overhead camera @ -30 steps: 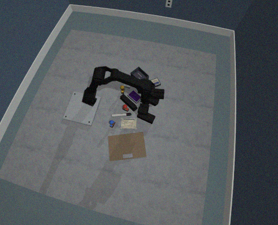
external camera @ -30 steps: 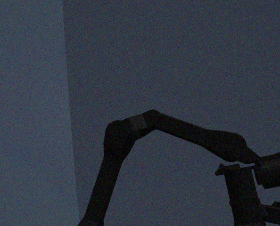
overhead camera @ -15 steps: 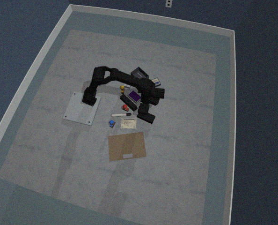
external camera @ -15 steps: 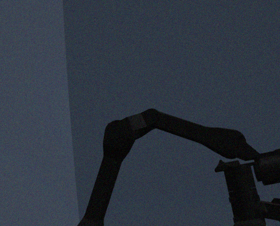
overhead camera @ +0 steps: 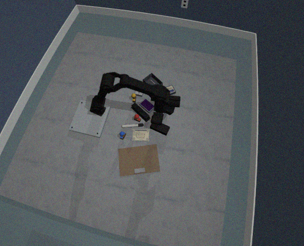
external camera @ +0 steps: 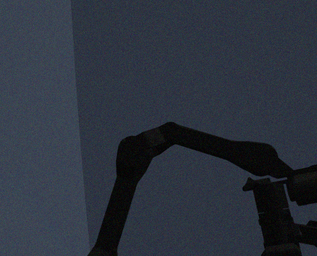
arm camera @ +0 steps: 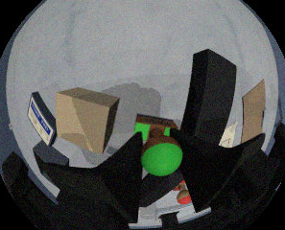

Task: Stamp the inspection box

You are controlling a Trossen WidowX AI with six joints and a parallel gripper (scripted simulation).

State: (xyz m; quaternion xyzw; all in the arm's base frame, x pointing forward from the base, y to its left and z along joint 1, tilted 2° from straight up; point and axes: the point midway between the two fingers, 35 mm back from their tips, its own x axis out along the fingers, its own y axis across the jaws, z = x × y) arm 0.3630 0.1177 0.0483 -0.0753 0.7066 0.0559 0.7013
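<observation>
Right now my gripper tip is 100 mm past the purple ink pad, 40 mm to the right of it and 40 mm above it. Also, from my gripper tip: tan box 70 mm to the left, 20 mm below; then black box 70 mm to the right, 30 mm ahead, 20 mm below; then green-knobbed stamp right at my gripper tip.
</observation>
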